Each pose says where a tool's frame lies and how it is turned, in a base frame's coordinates. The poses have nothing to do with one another.
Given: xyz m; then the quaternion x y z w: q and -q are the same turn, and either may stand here.
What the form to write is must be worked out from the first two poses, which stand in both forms.
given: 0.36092, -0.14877, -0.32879, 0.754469, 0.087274, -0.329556, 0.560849
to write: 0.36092, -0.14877, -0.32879, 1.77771, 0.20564, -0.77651
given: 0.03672, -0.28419, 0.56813, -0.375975, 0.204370, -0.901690, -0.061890
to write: 0.03672, -0.28419, 0.56813, 1.13677, -0.61792, 2.72629
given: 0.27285, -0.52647, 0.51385, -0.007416, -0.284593, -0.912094, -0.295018
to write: 0.27285, -0.52647, 0.51385, 0.01973, 0.75733, 2.42716
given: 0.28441, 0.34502, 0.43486, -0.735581, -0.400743, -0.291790, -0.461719
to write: 0.28441, 0.34502, 0.43486, 1.80923, 0.98567, 0.71769
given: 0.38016, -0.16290, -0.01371, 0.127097, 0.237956, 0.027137, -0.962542
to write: 0.38016, -0.16290, -0.01371, -0.25742, -0.48194, -0.05496
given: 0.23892, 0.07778, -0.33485, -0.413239, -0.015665, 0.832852, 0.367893
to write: 0.23892, 0.07778, -0.33485, -1.06129, -0.04023, 2.13895
